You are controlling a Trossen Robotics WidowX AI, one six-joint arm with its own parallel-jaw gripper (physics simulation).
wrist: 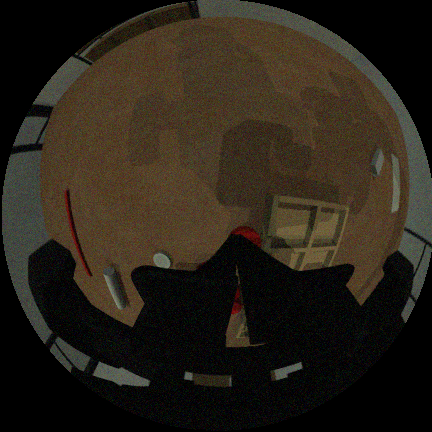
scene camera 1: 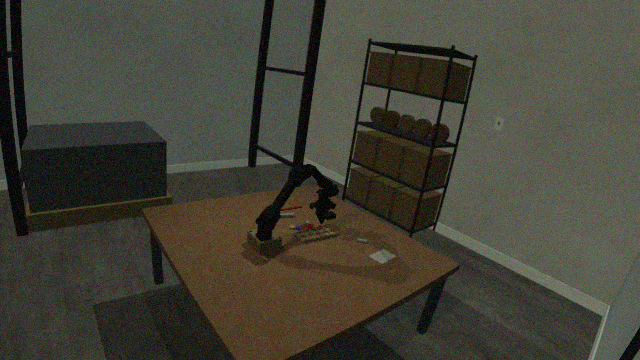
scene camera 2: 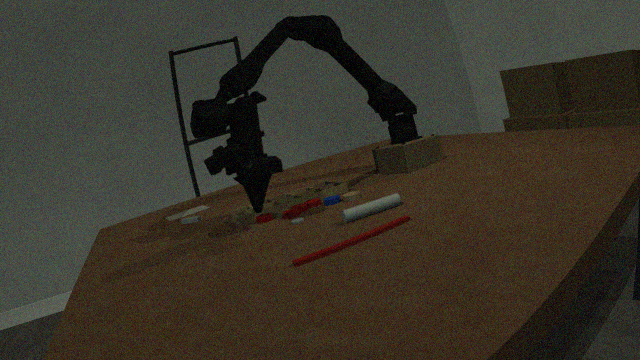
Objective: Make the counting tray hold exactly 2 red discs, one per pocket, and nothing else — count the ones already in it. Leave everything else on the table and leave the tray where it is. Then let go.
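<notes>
The wooden counting tray point(scene camera 1: 329, 233) point(scene camera 2: 241, 216) point(wrist: 310, 201) lies on the table in front of the arm's base. The pockets that show in the wrist view look empty. My gripper point(scene camera 1: 326, 218) point(scene camera 2: 257, 208) point(wrist: 234, 238) is shut on nothing, tips down at the tray's far end, beside a red disc point(scene camera 2: 264, 218) point(wrist: 249, 233) on the table. More red discs point(scene camera 1: 308, 226) point(scene camera 2: 297, 210) lie along the tray's side, together with a blue disc point(scene camera 1: 298, 227) point(scene camera 2: 332, 200) and a tan disc point(scene camera 2: 351, 195). My fingers hide most of that row in the wrist view.
A small white disc point(scene camera 2: 297, 221) point(wrist: 162, 259), a white cylinder point(scene camera 2: 372, 207) point(wrist: 115, 287) and a red rod point(scene camera 2: 351, 241) point(wrist: 76, 238) lie beyond the discs. A white block point(scene camera 1: 361, 240) point(wrist: 377, 162) and a paper sheet point(scene camera 1: 382, 256) lie past the tray. A shelf rack point(scene camera 1: 422, 50) stands off the table.
</notes>
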